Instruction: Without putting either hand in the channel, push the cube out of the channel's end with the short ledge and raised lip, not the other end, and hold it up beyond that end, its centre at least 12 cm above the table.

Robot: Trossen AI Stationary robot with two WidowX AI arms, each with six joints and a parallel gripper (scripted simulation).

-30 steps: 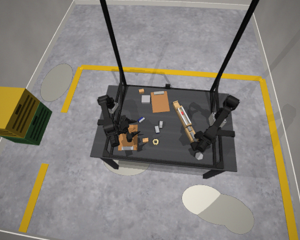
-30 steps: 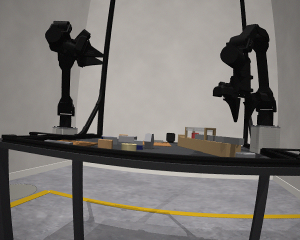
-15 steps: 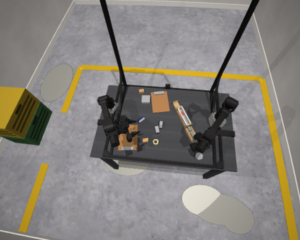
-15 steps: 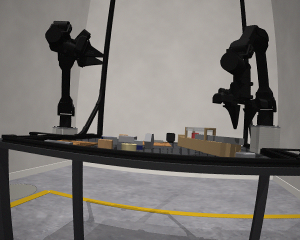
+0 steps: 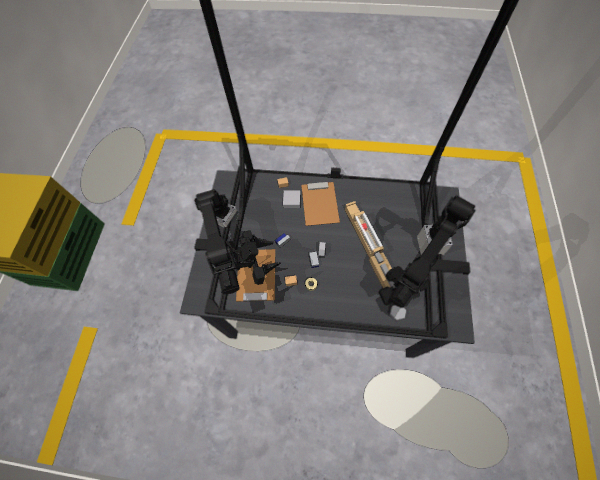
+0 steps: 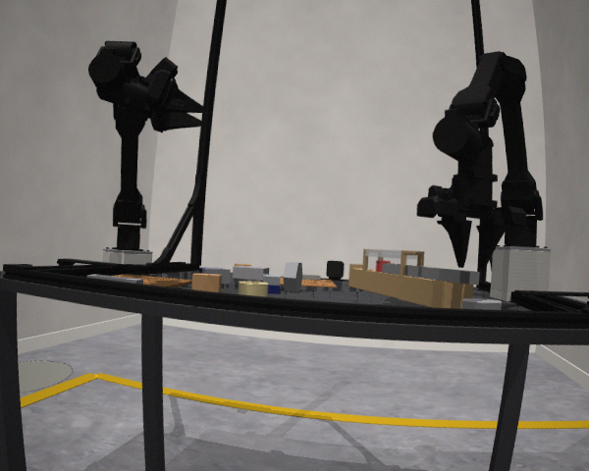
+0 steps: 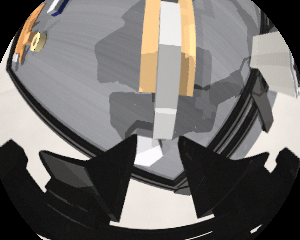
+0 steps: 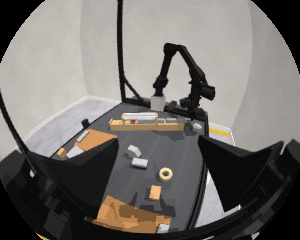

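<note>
My left gripper is now 260 mm past the wooden bridge, 150 mm to the left of it and 50 mm above it.
</note>
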